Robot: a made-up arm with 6 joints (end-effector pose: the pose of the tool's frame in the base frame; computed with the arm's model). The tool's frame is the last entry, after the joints.
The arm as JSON. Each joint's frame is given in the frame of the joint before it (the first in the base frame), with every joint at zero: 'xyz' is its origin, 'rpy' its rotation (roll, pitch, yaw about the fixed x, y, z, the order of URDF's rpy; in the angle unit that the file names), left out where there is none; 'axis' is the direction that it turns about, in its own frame. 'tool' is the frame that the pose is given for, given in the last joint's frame.
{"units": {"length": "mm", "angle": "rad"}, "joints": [
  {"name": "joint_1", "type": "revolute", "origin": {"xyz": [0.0, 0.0, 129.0]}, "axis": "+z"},
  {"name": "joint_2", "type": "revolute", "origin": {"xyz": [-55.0, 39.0, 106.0]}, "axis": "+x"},
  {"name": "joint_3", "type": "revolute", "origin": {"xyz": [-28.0, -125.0, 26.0]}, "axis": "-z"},
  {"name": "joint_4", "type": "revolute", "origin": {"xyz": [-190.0, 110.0, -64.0]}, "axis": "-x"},
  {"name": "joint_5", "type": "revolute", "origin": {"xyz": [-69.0, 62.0, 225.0]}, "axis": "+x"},
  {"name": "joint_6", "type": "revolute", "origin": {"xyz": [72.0, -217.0, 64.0]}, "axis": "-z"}
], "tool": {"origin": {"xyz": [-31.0, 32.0, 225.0]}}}
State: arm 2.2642 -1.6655 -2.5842 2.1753 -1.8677 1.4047
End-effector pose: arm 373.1 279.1 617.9 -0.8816 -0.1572 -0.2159 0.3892
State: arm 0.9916 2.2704 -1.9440 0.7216 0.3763 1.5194
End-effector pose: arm -83.1 -231.9 -309.5 0.9017 0.1924 0.1233 0.3669
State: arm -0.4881 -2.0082 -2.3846 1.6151 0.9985 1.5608
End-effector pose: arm 29.1 500.2 575.0 -0.6115 0.3294 0.2899 0.6585
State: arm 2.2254 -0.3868 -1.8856 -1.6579 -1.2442 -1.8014
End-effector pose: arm -208.7 379.4 457.3 0.0586 -0.3099 -0.2117 0.9250
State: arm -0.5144 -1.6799 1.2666 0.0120 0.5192 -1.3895
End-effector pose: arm -103.2 465.7 164.4 -0.6869 0.0584 0.0383 0.7234
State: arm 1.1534 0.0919 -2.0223 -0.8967 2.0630 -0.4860
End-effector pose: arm 262.6 -216.3 30.4 -0.2261 -0.9669 -0.0964 0.0682
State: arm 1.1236 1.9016 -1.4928 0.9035 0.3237 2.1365
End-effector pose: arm 67.4 -478.9 -128.2 0.6145 0.4879 -0.0887 0.6136
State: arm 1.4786 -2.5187 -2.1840 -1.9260 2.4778 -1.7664
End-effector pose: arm -456.7 -107.2 408.6 0.3289 -0.3295 0.3140 0.8275
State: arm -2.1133 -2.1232 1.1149 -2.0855 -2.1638 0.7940
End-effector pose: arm 426.2 214.1 190.4 0.8745 -0.1069 0.4140 0.2290
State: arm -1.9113 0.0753 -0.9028 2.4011 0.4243 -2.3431
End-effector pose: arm 349.3 575.1 122.3 0.0700 0.8189 0.3328 0.4623
